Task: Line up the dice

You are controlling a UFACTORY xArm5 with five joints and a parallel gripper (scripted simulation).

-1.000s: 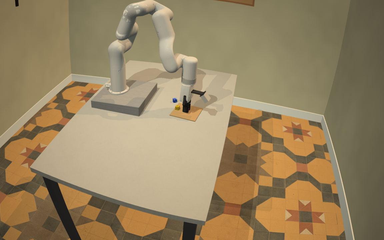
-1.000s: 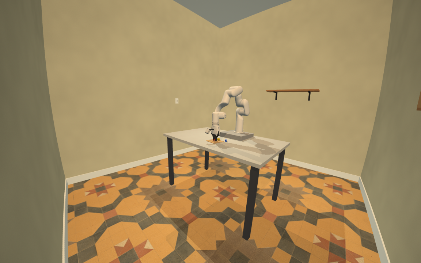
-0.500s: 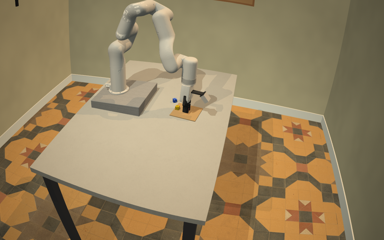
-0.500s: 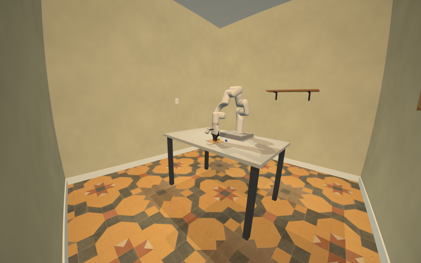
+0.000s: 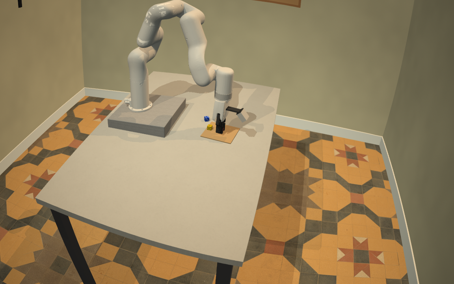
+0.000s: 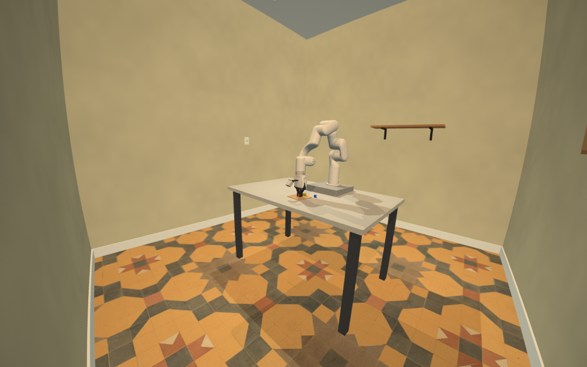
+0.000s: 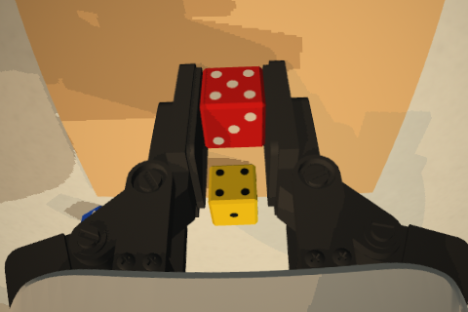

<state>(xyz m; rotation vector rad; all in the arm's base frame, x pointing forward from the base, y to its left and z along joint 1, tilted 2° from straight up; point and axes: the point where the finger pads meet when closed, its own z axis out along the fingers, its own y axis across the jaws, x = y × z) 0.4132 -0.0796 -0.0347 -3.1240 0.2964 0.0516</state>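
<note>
My gripper is now 10 mm above the red die. Also, from my hand: blue die: 90 mm to the left, 80 mm behind, 20 mm below; yellow die: 50 mm behind, 10 mm to the left, 10 mm below; mat: 20 mm below.
</note>
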